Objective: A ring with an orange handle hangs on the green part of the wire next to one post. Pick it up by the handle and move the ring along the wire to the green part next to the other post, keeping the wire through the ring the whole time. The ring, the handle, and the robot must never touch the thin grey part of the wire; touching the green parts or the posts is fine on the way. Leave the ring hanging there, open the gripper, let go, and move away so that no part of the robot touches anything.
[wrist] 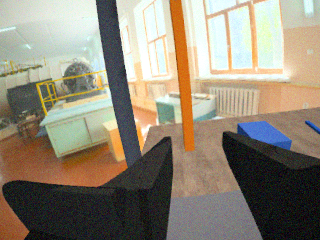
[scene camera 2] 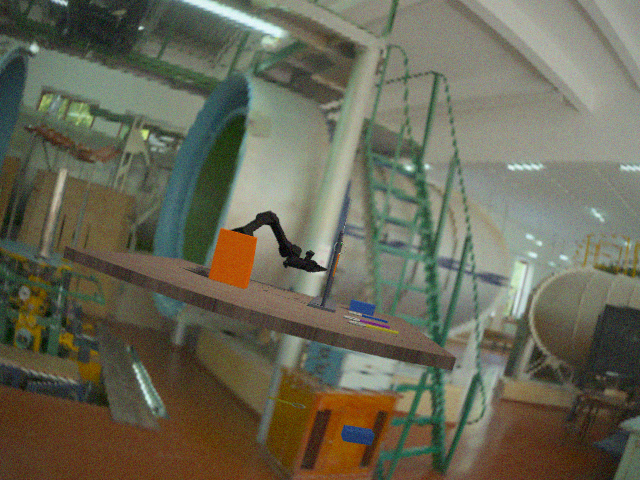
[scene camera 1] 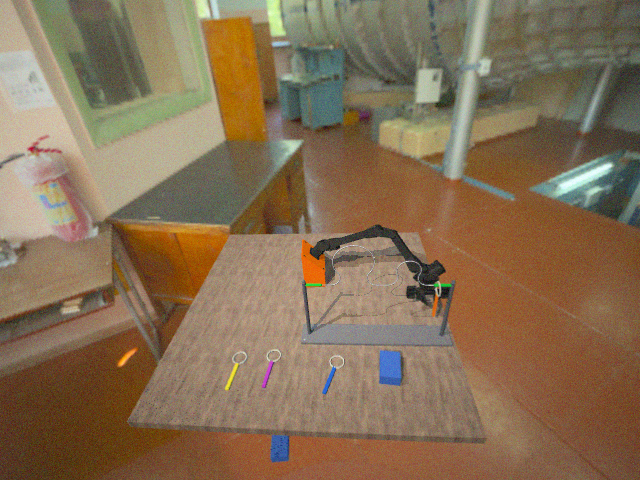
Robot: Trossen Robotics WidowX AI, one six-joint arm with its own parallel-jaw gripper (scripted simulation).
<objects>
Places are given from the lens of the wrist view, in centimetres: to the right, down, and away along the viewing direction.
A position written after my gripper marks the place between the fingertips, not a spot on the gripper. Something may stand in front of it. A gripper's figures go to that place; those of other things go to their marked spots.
my gripper (wrist: 197, 140): 2, 1, 9
blue block (wrist: 262, 131): 24, 3, 32
</objects>
